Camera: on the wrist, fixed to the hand. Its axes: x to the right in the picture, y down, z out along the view.
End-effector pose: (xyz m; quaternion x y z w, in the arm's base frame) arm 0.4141 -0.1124 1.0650 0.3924 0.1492 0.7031 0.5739
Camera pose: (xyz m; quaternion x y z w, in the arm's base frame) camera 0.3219 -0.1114 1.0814 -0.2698 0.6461 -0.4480 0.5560
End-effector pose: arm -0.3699 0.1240 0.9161 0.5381 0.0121 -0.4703 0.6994
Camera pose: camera -0.2870 0.1589 0.9420 -0.2312 -0.6481 0.4956 0.5300
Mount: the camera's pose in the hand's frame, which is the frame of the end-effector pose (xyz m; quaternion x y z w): 0.0102 0.0741 -0.0563 -0.1481 -0.3017 0.9418 0.0054
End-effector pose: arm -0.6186 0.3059 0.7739 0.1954 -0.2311 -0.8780 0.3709
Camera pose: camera -0.5547 0.2379 0.7670 -0.5364 -0.1671 0.2514 0.7881
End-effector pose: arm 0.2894 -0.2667 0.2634 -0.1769 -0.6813 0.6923 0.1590
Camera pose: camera 0.3079 -0.2136 0.1885 0.4573 -0.0124 -0.1060 0.8829
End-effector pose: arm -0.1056 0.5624 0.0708 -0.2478 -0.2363 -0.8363 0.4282
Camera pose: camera -0.0610 0.4834 0.0476 -0.5396 0.2268 0.4385 0.6820
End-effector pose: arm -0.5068 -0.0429 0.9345 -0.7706 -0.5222 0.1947 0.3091
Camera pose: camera -0.4171 -0.0684 0.9256 0.4830 -0.6009 -0.4473 0.4534
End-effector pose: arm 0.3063 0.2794 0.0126 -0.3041 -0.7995 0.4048 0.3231
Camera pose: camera 0.3597 0.3485 -0.0211 0.6804 -0.1247 -0.2798 0.6658
